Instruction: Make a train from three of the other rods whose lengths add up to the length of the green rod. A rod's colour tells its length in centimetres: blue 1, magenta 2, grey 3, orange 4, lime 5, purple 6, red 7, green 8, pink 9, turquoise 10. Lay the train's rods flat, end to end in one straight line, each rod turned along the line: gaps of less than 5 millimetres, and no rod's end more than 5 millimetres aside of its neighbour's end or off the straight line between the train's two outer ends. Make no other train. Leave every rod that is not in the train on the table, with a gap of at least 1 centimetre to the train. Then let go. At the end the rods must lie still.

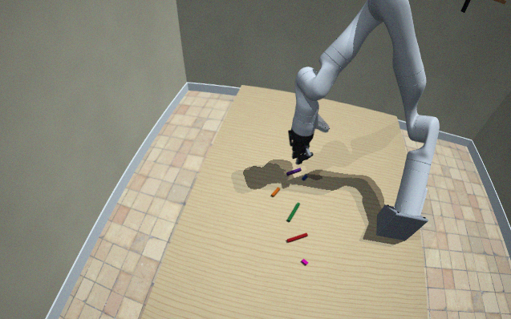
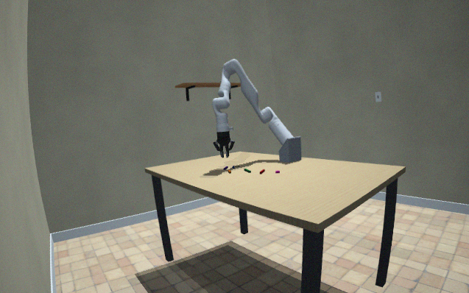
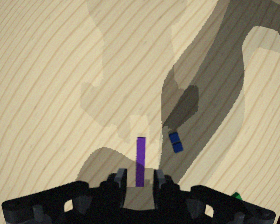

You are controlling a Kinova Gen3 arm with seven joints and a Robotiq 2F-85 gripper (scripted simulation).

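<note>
Right now the purple rod is 8 cm below my hand. Also, from my hand: green rod: 18 cm to the left, 8 cm below, 1 cm behind; orange rod: 10 cm to the left, 8 cm below, 6 cm ahead; red rod: 27 cm to the left, 8 cm below, 4 cm behind.
</note>
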